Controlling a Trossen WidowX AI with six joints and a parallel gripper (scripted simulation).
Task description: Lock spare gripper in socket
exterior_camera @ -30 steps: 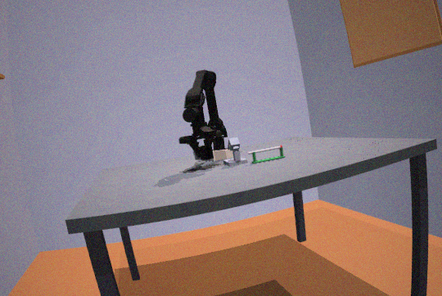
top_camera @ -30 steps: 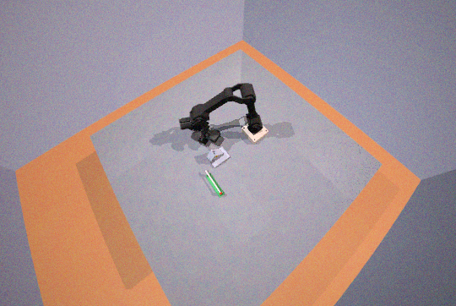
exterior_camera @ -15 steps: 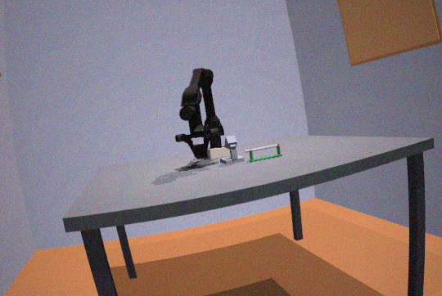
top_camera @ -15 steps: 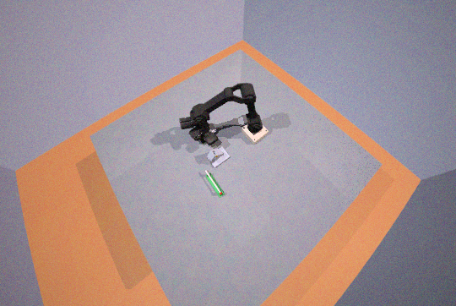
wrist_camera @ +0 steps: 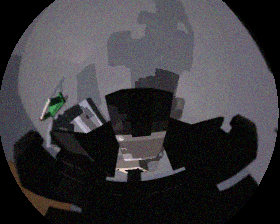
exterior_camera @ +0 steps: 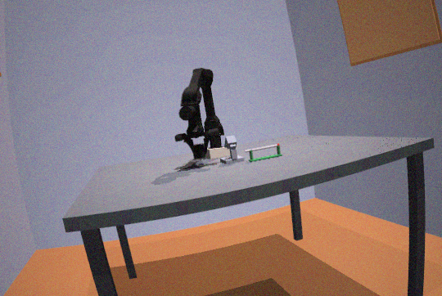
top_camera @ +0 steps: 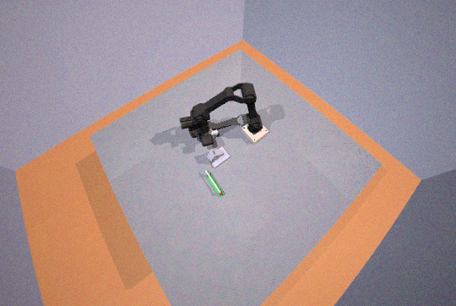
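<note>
My gripper tip is 30 mm short of the grey socket mount and 130 mm to the right of it. From my gripper tip the other things lie so: green bar-shaped rack 130 mm ahead, 240 mm to the left, 30 mm below; spare gripper 10 mm behind, 10 mm to the left, 20 mm above.
</note>
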